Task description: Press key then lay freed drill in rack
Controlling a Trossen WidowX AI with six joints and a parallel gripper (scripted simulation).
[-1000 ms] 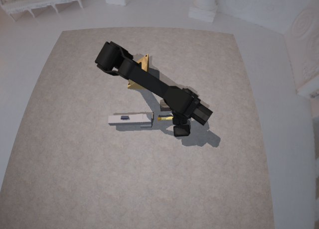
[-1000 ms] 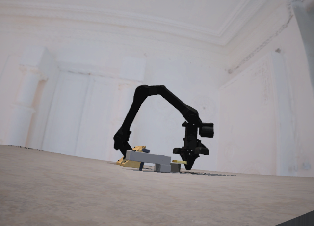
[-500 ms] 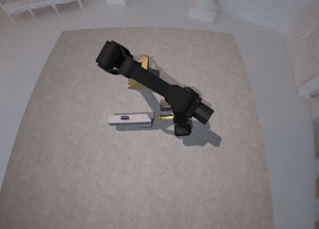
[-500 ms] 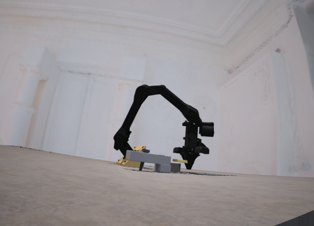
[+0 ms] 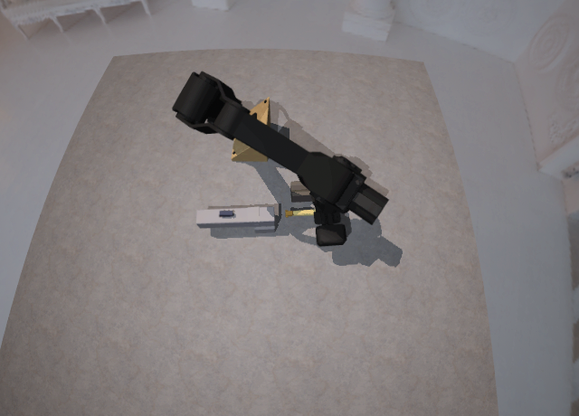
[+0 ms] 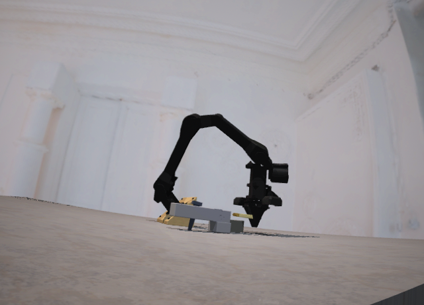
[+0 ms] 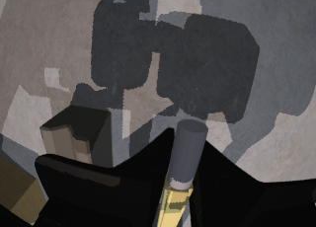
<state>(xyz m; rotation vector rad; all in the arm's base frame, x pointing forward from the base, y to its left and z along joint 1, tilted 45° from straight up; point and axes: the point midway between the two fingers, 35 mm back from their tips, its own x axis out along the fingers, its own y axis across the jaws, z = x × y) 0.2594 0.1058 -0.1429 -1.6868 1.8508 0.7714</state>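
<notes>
My gripper tip is now 40 mm to the left of the drill and 30 mm below it. Also, from my gripper tip: rack 70 mm behind, 40 mm to the right; blue key 230 mm to the right, 30 mm above; grey block 200 mm to the right, 20 mm above.
</notes>
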